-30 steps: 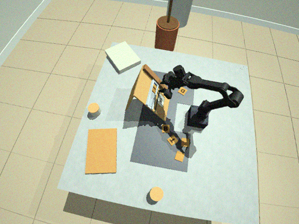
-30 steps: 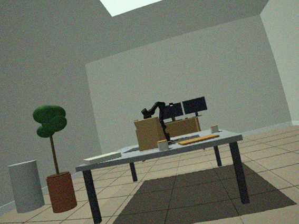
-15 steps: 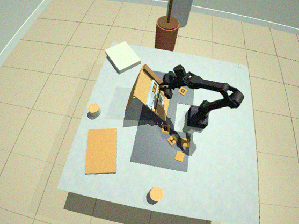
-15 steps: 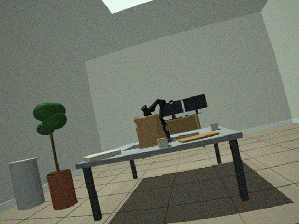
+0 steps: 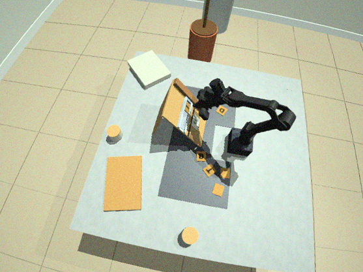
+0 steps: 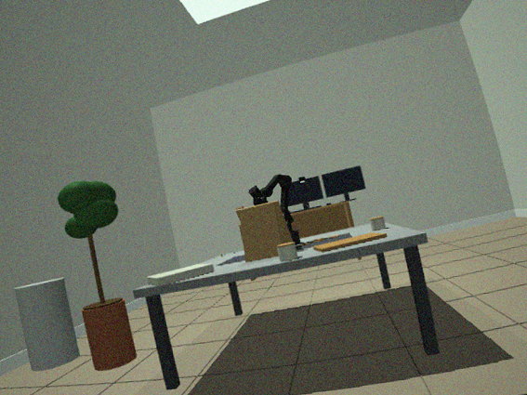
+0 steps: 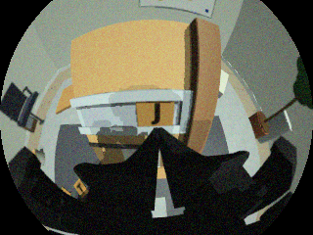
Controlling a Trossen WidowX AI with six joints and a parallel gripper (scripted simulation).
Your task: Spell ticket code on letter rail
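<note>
Now: the letter tile 3 cm ahead of my gripper tip, 1 cm to the left of it and 2 cm below it. The rest, counted from my gripper tip: dark mat 14 cm behind, 7 cm to the left, 19 cm below; white box 44 cm ahead, 29 cm to the right, 18 cm below; ticket 3 cm behind, 3 cm to the left, 11 cm below.
</note>
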